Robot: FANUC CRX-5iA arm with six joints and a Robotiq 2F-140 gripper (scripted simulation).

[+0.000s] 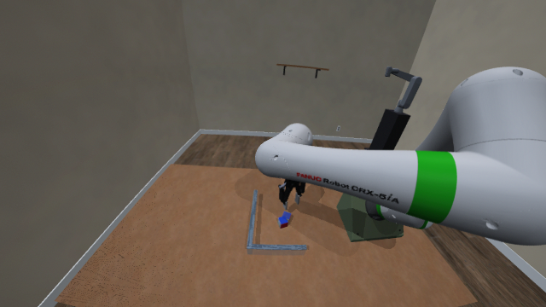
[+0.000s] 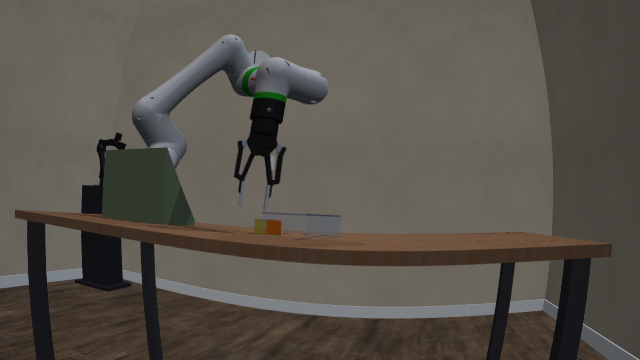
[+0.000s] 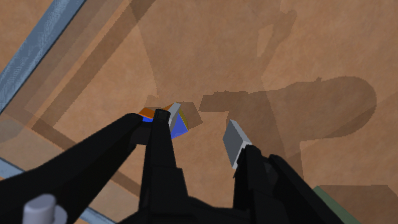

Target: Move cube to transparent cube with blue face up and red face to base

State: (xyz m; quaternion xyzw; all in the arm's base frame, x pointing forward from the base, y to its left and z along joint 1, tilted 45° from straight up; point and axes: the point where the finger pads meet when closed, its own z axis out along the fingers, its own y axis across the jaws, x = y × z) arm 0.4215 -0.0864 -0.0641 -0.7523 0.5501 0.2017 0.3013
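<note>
My gripper is now 80 mm above the transparent cube, 40 mm to the right of it and 20 mm short of it.
</note>
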